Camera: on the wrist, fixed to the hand. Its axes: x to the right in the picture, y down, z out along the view.
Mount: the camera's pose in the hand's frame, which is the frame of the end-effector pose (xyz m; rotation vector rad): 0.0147 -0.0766 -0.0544 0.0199 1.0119 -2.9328
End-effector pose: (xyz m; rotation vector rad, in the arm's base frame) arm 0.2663 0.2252 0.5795 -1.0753 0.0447 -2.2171
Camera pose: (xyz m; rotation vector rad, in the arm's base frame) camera 0.1791 0.2631 0.5768 -0.5465 0.6133 0.9975
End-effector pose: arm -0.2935 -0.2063 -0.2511 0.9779 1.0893 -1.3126
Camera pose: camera -0.3733 -0.1600 -0.2739 0.5482 -1.3029 0.9090
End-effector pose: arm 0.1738 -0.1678 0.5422 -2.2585 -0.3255 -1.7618
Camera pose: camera 0.1024 -0.1137 0.5741 -0.6905 1.6678 0.9229
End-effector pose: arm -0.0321 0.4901 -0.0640 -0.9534 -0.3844 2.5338
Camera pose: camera 0.0155 0.5704 -0.0822 -0.3532 -0.5233 -0.5856
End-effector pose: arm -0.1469 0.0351 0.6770 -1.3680 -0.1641 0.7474
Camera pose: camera -0.0779 -0.0024 0.7306 -0.1222 -0.9038 -2.2254
